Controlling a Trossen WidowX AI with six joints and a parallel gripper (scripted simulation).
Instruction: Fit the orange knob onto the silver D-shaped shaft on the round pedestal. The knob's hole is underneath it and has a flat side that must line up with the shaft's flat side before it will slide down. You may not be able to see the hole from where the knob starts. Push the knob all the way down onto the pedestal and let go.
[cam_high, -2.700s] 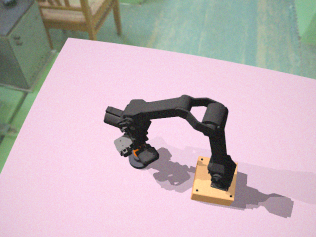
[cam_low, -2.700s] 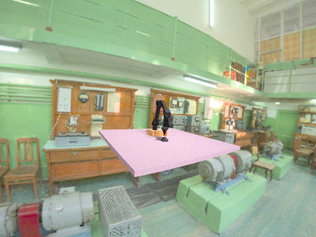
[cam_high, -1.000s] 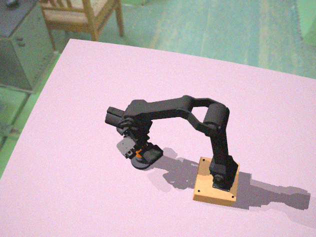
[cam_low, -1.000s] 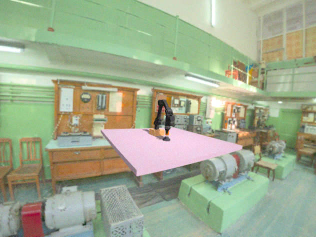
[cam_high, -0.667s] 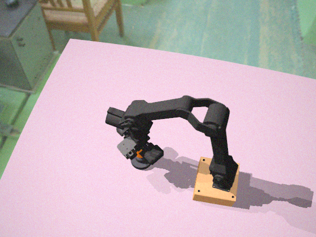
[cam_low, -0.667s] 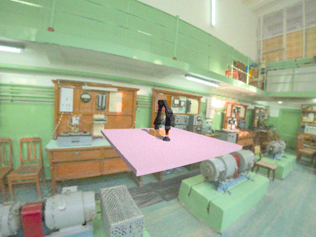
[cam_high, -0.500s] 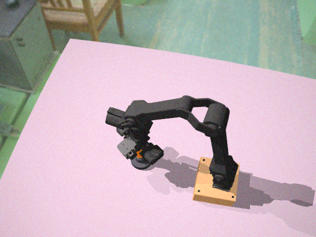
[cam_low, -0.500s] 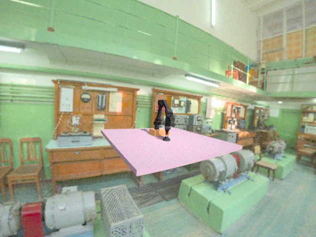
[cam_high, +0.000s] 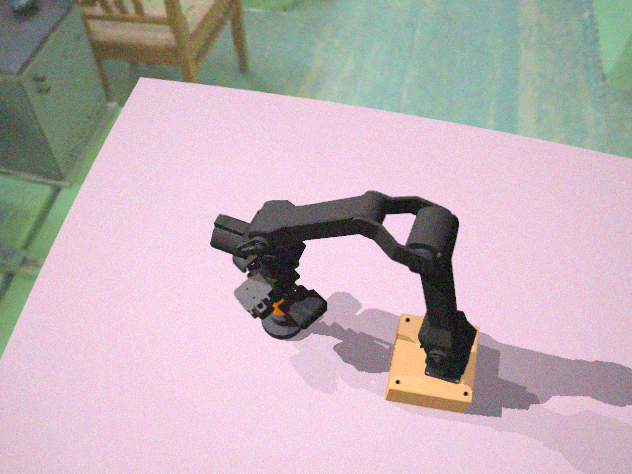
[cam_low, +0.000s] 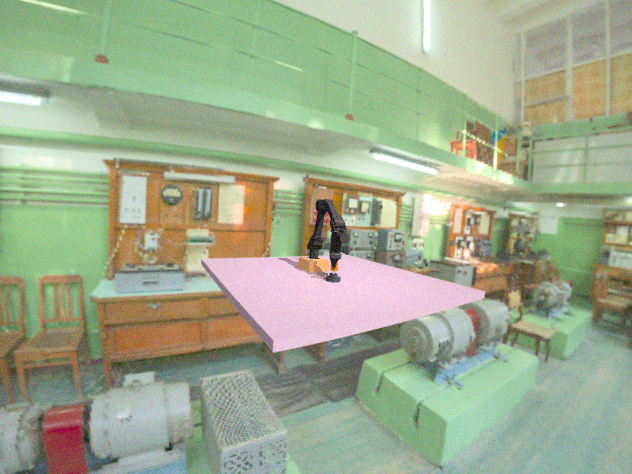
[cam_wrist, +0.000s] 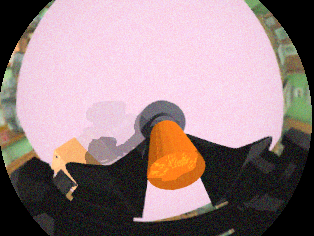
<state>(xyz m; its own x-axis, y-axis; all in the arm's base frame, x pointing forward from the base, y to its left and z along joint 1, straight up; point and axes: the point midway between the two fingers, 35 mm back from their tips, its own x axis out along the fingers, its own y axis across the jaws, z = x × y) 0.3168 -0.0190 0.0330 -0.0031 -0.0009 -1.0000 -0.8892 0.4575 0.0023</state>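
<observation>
Right now the orange knob is 3 cm above my gripper tip. The rest, counted from my gripper tip: dark round pedestal 4 cm below.
</observation>
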